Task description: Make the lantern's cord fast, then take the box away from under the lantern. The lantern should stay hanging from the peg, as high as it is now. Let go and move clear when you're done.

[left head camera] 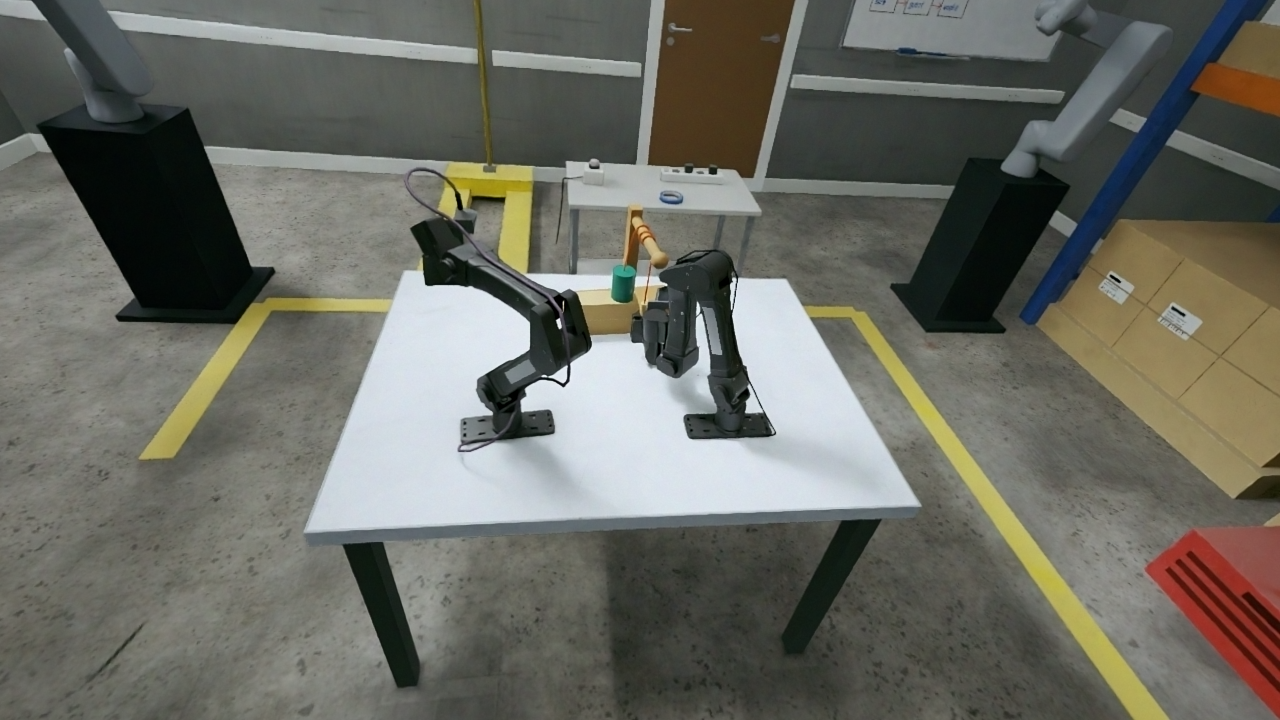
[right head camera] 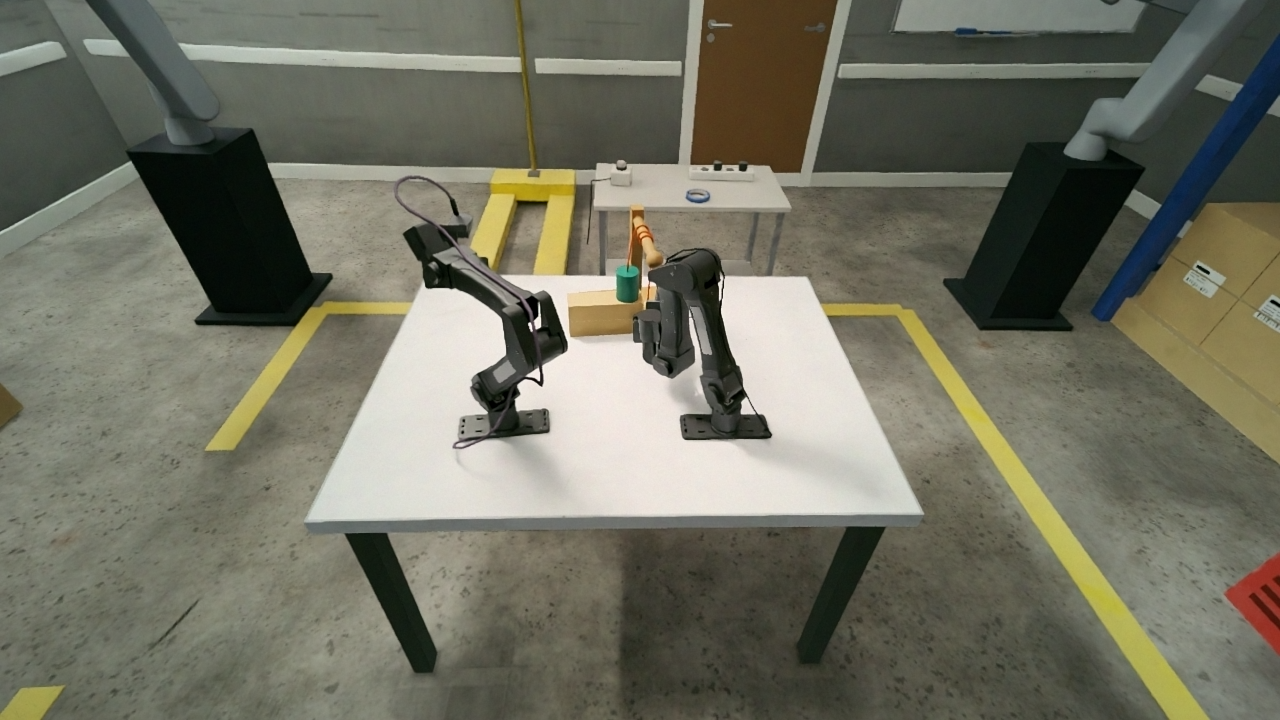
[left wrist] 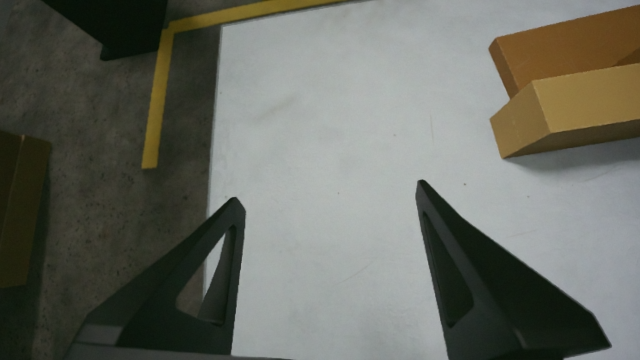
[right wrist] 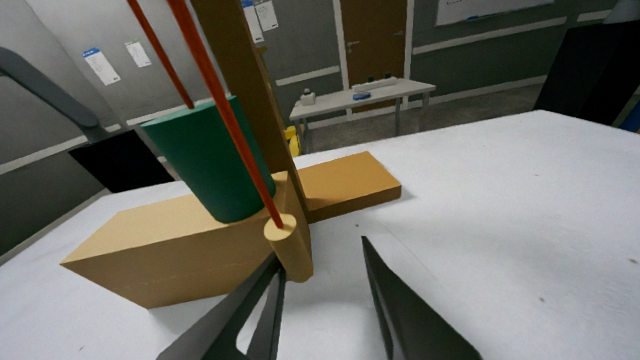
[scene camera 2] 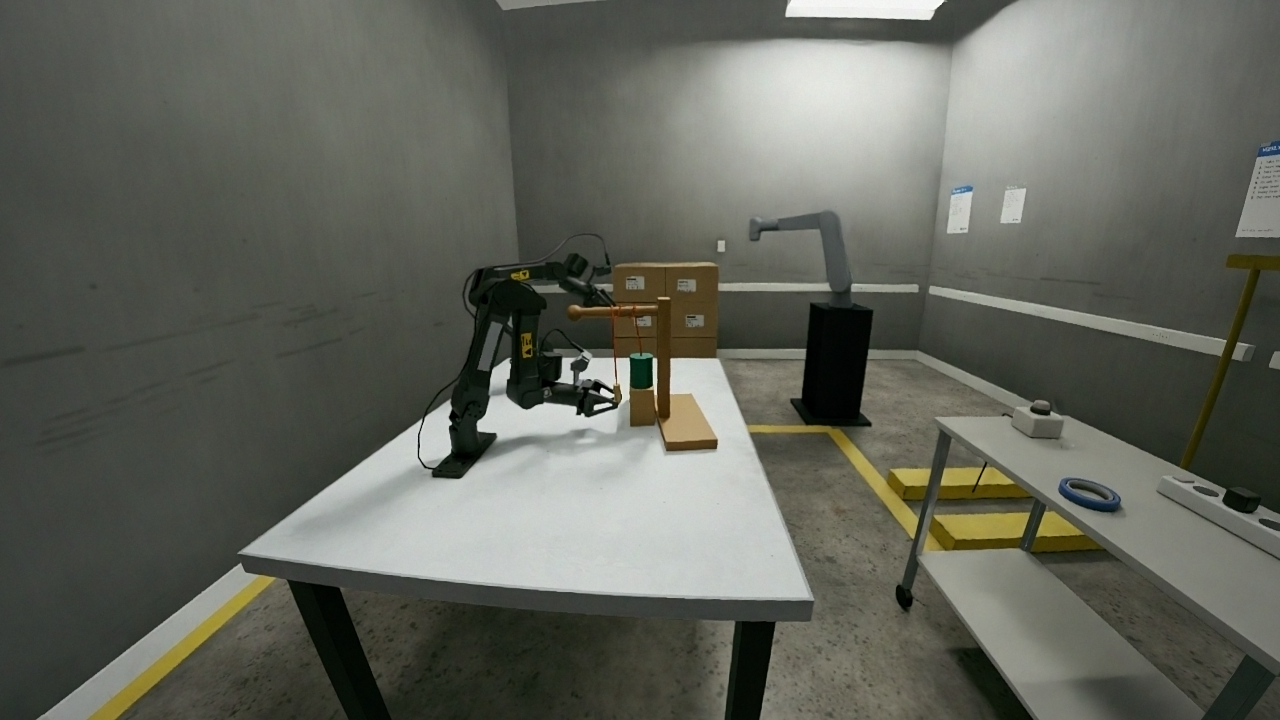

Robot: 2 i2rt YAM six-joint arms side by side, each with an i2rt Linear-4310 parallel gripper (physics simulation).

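Observation:
The green lantern hangs on its red cord from the wooden peg, its bottom at the top of the tan box. The cord has turns round the peg. Its free side hangs down to a small wooden cylinder. My right gripper is half open at this cylinder, which shows at the left fingertip in the right wrist view, not gripped. My left gripper is wide open and empty, over the table's left side.
The stand's upright post rises behind the box from its flat wooden base. The white table carries both arms. A side table with a blue tape roll stands behind.

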